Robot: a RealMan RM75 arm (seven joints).
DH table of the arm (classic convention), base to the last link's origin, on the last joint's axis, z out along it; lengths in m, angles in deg. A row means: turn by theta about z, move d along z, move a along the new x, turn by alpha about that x. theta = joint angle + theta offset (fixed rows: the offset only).
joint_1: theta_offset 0  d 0.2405  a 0  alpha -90
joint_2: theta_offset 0  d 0  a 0  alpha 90
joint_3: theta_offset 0  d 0.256  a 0  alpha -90
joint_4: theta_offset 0  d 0  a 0  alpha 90
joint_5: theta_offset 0  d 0.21  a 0  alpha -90
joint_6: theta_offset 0  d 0  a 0  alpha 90
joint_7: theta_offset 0  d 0.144  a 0  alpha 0
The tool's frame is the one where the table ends.
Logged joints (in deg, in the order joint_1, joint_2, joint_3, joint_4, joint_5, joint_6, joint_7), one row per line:
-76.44, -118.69, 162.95, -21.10, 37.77, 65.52, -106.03
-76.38, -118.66, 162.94, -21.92, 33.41, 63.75, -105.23
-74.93, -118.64, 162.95, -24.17, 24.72, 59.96, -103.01
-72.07, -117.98, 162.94, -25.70, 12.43, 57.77, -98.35
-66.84, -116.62, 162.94, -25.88, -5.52, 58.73, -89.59
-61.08, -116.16, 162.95, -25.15, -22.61, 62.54, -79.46
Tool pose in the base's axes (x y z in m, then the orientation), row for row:
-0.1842, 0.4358, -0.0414, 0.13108, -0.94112, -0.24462, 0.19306
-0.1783, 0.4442, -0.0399, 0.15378, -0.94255, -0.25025, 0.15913
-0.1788, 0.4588, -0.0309, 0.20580, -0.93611, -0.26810, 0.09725
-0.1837, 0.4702, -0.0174, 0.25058, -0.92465, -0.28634, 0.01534
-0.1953, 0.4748, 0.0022, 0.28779, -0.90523, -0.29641, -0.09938
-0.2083, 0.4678, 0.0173, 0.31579, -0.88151, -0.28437, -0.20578
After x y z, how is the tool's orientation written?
As a quaternion, w x y z.
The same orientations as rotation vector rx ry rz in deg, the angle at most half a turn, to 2 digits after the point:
-156.58, -40.70, 32.12
-154.83, -41.11, 26.14
-149.46, -42.81, 15.53
-144.20, -44.66, 2.39
-138.52, -45.36, -15.21
-133.02, -42.91, -31.05

